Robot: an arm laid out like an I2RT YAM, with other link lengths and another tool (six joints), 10 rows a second.
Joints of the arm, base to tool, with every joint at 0 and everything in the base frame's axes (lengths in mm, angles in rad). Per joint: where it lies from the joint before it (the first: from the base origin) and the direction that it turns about. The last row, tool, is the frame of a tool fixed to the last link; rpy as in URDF.
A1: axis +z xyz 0 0 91.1
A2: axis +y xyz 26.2 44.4 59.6
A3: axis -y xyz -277.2 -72.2 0
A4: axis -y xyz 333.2 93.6 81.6
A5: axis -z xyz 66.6 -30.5 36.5
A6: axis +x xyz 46.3 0 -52.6
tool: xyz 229 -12 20 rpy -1.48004 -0.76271 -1.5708
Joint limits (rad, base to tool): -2.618..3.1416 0..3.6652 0..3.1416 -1.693..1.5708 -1.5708..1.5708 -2.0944..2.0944
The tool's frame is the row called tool.
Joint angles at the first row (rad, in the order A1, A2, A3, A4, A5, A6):
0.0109 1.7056 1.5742 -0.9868 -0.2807 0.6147
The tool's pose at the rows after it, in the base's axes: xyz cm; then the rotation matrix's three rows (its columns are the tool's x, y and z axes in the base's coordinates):
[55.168 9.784 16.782], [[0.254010 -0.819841 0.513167], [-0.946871 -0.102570 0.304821], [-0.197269 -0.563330 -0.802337]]
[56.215 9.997 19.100], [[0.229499 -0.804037 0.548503], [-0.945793 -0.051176 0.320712], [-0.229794 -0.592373 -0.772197]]
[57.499 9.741 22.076], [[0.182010 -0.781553 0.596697], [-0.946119 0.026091 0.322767], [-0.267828 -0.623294 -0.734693]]
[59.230 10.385 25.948], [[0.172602 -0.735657 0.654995], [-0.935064 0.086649 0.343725], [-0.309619 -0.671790 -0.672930]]
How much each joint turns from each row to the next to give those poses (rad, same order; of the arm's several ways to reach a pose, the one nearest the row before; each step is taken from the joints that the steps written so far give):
-0.0061 0.0029 0.0244 0.0018 -0.0158 0.0163
-0.0077 0.0004 0.0458 0.0000 -0.0251 0.0447
-0.0108 0.0000 0.0584 0.0026 -0.0157 0.0715
-0.0016 0.0030 0.0677 0.0238 -0.0300 0.0616

